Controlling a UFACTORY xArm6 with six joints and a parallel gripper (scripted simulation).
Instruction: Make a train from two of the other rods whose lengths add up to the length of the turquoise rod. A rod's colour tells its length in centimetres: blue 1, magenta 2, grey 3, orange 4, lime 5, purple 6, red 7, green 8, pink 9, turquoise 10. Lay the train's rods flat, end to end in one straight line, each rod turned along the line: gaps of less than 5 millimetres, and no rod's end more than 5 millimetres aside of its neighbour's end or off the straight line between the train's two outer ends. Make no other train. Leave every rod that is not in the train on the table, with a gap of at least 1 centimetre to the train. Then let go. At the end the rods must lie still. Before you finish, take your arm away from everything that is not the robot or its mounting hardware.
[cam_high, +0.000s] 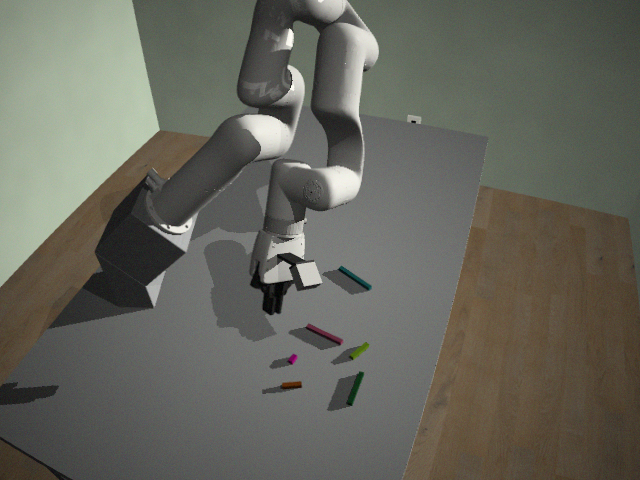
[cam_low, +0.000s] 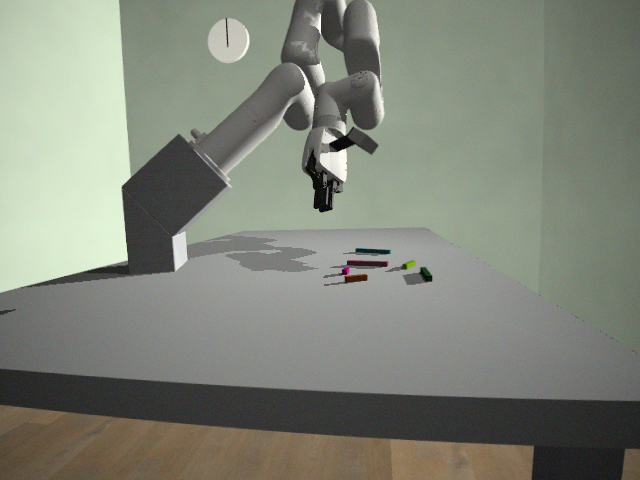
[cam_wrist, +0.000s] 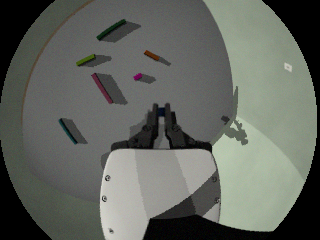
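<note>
The turquoise rod is 26 cm to the left of my hand, 14 cm below it and 6 cm ahead of it. The rest, counted from my hand: pink rod 14 cm below, 8 cm ahead, 7 cm to the left; magenta rod 14 cm below, 5 cm ahead, 2 cm to the right; blue rod 2 cm below, 1 cm to the right.
</note>
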